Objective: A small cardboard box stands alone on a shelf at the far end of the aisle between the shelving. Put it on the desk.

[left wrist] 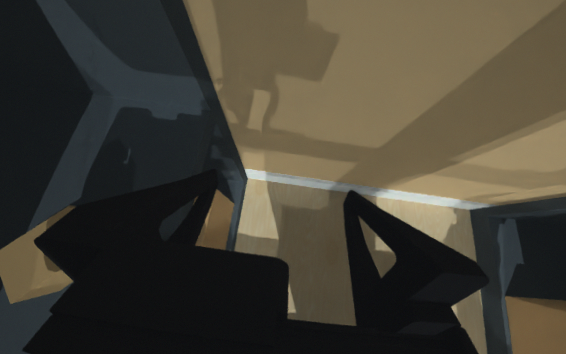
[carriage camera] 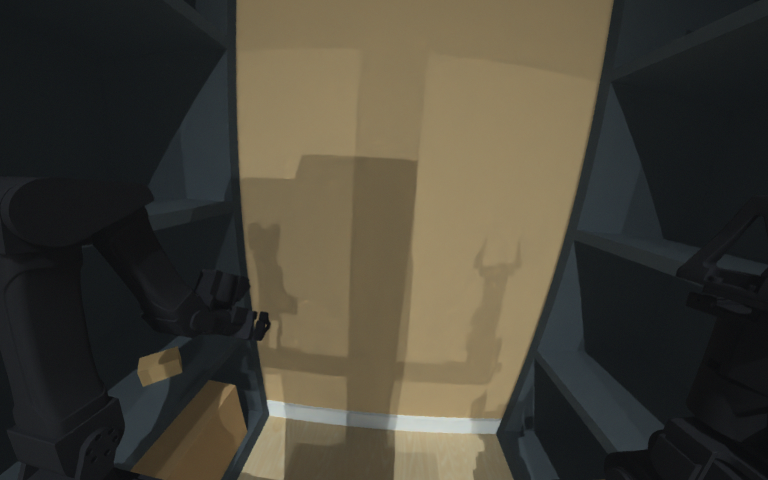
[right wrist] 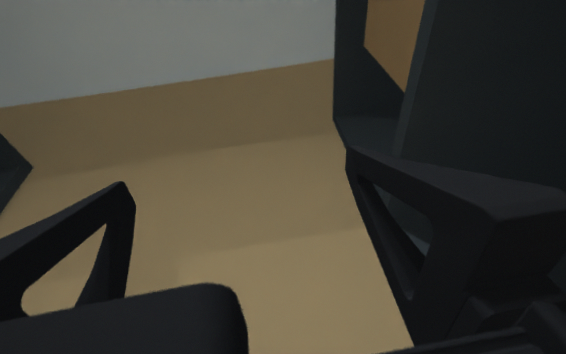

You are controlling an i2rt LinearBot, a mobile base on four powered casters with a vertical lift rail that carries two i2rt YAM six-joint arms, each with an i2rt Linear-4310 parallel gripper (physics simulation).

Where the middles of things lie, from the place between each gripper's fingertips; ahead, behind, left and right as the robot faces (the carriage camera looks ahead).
Scene:
My left gripper is now 8 cm past the small cardboard box (carriage camera: 161, 365), 25 cm to the right of it and 12 cm above it.
The small cardboard box lies 920 mm to the left of my right hand, 550 mm below it and 280 mm ahead of it.

